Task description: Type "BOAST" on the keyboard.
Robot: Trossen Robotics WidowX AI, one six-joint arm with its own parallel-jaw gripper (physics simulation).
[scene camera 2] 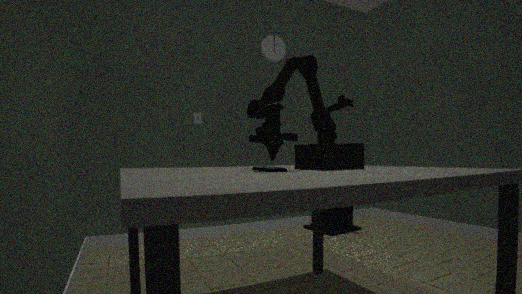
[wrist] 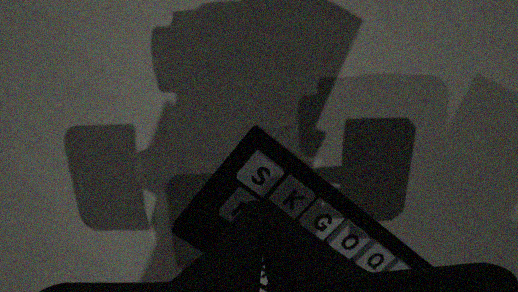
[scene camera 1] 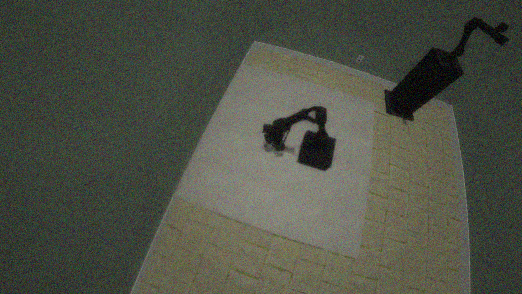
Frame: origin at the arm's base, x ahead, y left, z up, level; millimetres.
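Where they show: gripper, between the fingertips: (scene camera 2: 272, 160) (wrist: 259, 211) (scene camera 1: 275, 142); arm's base, origin of its link: (scene camera 2: 325, 144) (scene camera 1: 320, 144).
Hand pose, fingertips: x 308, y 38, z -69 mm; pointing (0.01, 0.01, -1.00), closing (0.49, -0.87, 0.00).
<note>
Each offset is from my fingertips to the top centre of the thing. Level surfaces: height alone.
The keyboard @[dx -34, dy -87, dz -26 mm] (scene camera 2: 265, 169) (wrist: 300, 170) is a thin black board with light square keys, lying flat on the pale table @[dz -42 mm] (scene camera 1: 280, 200) (scene camera 2: 165, 182). It is turned diagonally in the wrist view, where the S key @[dx +4, dy +0, dz -26 mm] (wrist: 260, 174), K key @[dx +0, dy -20, dz -26 mm] (wrist: 293, 198), G key @[dx -4, dy -40, dz -26 mm] (wrist: 322, 221), O key @[dx -8, dy -61, dz -26 mm] (wrist: 350, 241) and Q key @[dx -12, dy -81, dz -26 mm] (wrist: 375, 260) show. My gripper (scene camera 2: 273, 158) (wrist: 259, 211) is shut and empty, pointing down a little above the keyboard. In the wrist view its fingertips partly cover a key just below S and hide much of the lower rows, including B, A and T.
My arm's black base box (scene camera 1: 316, 151) (scene camera 2: 329, 157) stands on the table beside the keyboard. A second black arm stands on a tall black pedestal (scene camera 1: 425, 82) beyond the table. The scene is dim, and shadows of the arm fall across the table and keys.
</note>
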